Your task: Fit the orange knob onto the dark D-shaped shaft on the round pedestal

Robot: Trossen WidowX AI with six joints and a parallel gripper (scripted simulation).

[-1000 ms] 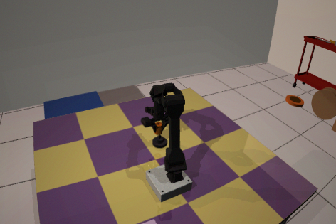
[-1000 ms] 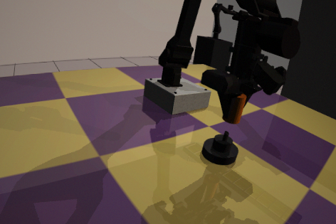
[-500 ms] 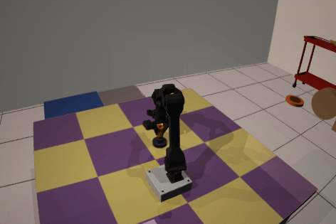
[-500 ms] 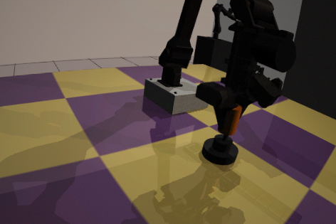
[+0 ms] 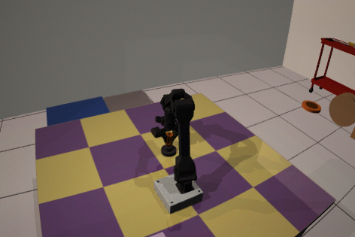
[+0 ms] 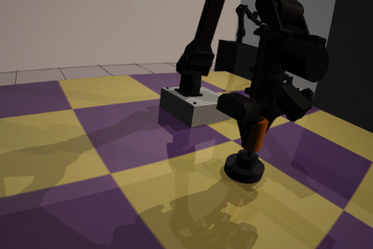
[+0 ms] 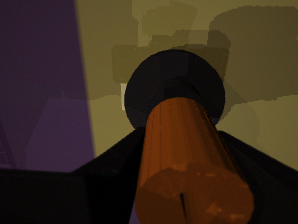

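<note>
Right now the orange knob is 2 cm above my gripper tip. Also, from my gripper tip: dark round pedestal (4 cm below).
</note>
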